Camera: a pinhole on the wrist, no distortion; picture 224 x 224 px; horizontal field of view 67.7 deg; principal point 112.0 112.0 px. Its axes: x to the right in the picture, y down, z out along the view. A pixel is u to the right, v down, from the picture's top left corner.
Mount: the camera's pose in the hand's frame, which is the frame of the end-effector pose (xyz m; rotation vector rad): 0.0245 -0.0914 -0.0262 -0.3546 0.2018 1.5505
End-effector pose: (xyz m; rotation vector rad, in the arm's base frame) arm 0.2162 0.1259 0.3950 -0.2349 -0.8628 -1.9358
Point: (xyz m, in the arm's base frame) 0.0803 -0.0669 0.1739
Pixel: behind the camera
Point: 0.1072 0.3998 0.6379
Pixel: 67 112
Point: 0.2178 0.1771 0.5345
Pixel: 178 91
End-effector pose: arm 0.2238 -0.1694 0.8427 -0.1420 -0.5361 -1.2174
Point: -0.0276 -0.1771 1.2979
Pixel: 24 43
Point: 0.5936 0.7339 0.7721
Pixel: outside the picture
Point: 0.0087 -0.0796 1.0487
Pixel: 26 129
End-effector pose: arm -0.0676 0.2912 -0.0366 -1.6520 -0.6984 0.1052
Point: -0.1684 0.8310 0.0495
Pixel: 30 25
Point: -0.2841 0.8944 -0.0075
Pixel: 37 63
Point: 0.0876 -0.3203 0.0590
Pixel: behind the camera
